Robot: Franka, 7 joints.
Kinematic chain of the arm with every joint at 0, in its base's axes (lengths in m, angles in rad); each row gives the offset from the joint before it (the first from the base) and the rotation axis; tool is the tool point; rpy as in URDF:
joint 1: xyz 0 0 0.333 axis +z
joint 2: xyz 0 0 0 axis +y
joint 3: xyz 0 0 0.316 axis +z
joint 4: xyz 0.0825 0 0 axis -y
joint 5: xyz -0.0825 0 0.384 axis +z
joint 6: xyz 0 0 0 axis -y
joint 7: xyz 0.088 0 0 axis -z
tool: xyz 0 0 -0.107 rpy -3.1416 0 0
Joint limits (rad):
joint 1: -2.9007..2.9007
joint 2: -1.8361..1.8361
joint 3: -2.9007..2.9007
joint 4: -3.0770..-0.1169
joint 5: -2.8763..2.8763
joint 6: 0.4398..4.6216
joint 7: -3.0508..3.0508
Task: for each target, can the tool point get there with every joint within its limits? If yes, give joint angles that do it. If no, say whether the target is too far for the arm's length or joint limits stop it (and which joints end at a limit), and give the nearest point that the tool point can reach.
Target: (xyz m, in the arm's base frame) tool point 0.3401 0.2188 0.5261
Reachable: yes | joints -0.5686 -0.7924 1.1692 -2.6557 0.7866 3.6702 0.4101
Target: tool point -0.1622 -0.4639 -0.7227
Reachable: no: too far | nearest point -0.1333 -0.3812 -0.3469 | short by 0.386 m
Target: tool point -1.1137 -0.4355 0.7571
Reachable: no: too far | nearest point -0.7530 -0.2945 0.6198 | short by 0.411 m
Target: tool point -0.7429 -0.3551 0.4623
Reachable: yes | joints 0.9118 -1.0991 2.1729 -0.9012 1.1052 2.6894 -1.3800
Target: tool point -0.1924 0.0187 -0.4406
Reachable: no: joint limits stop it (at a limit: joint 1, joint 2) | nearest point -0.2042 0.0251 -0.3544 | short by 0.087 m
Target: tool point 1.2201 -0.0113 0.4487
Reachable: no: too far | nearest point 0.8540 -0.0079 0.4140 | short by 0.368 m
